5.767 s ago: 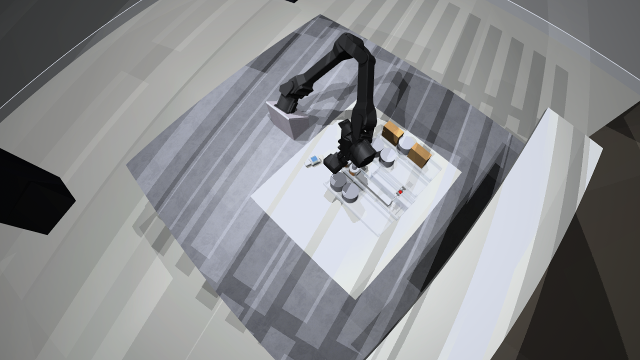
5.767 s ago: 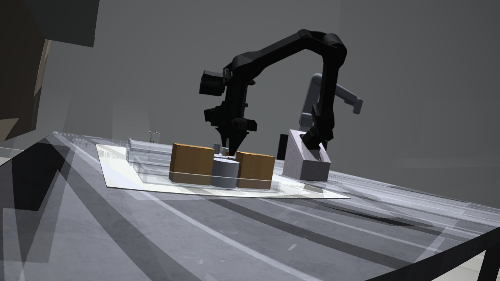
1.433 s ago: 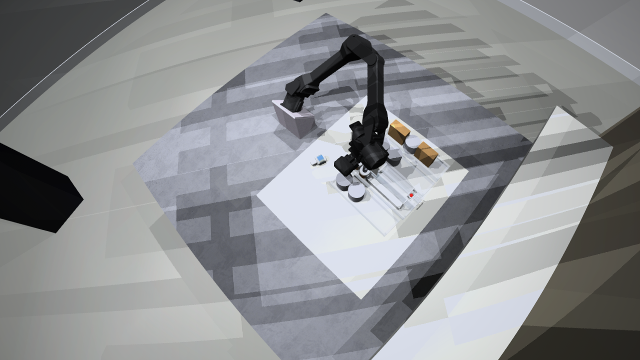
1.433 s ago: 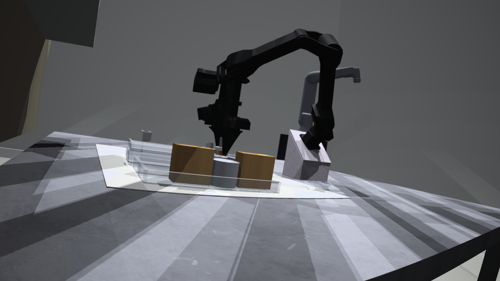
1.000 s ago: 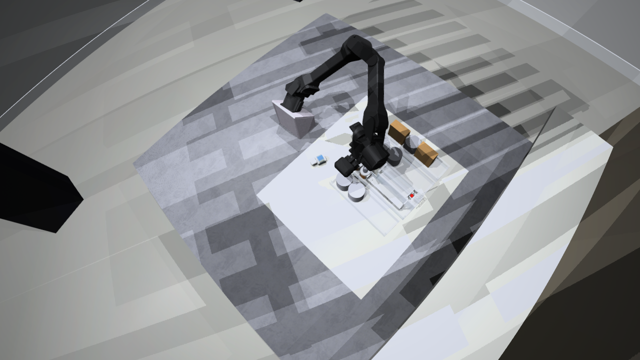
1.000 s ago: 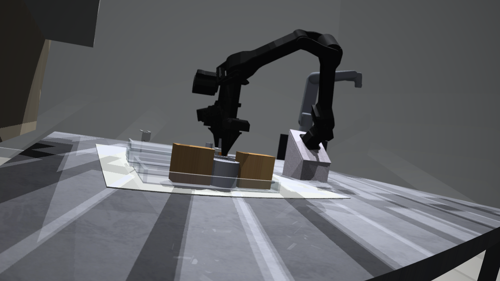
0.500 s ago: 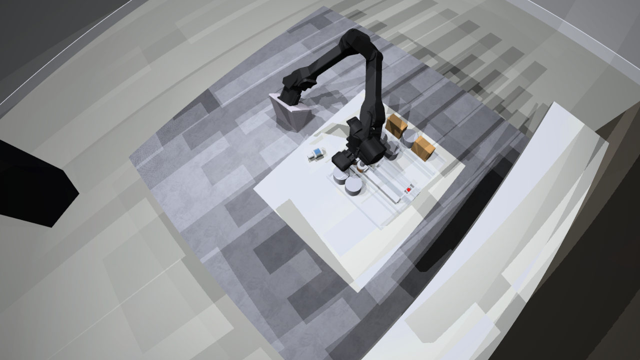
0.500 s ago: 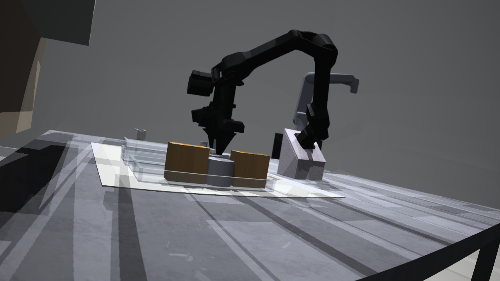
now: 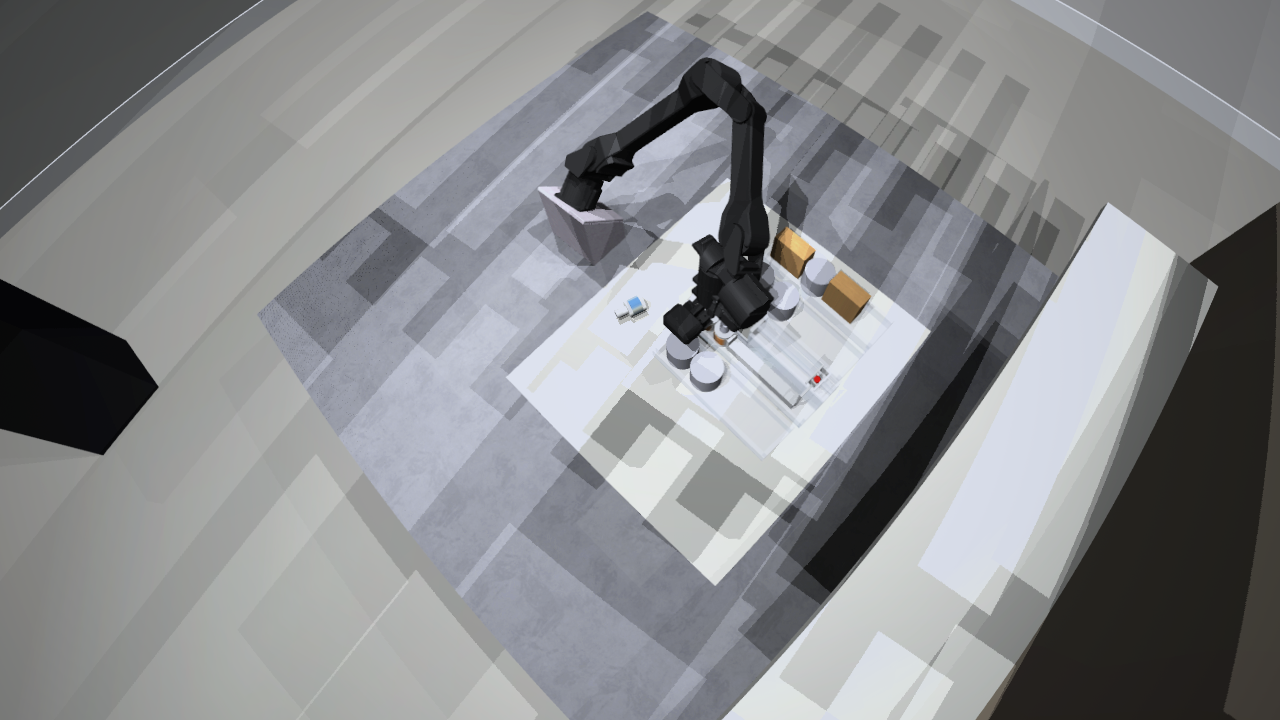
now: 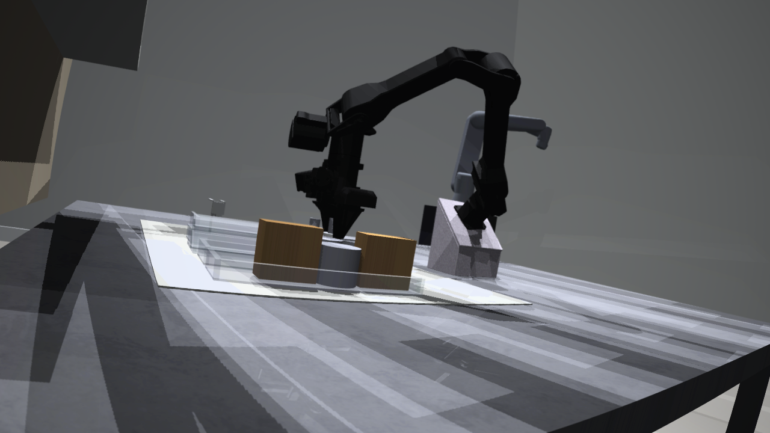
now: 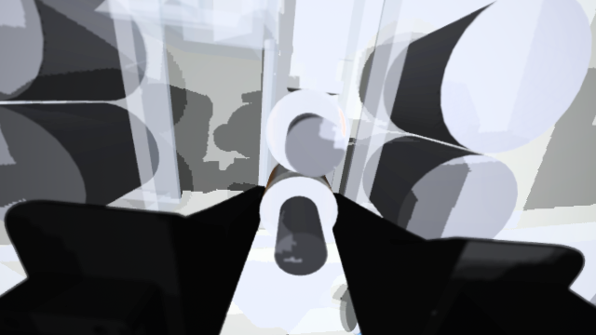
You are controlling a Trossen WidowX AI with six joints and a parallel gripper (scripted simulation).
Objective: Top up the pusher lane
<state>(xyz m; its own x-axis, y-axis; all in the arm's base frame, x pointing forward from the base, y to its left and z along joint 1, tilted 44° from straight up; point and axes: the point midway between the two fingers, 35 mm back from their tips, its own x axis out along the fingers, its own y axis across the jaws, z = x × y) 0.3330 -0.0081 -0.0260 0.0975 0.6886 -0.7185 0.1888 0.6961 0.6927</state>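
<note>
The clear sprung lane is 140 mm ahead of my gripper tip and 20 mm below it. From my gripper tip the other things lie so: small blue-banded jar 140 mm behind, 70 mm to the right, 20 mm below; red marker 230 mm ahead, 40 mm above.
</note>
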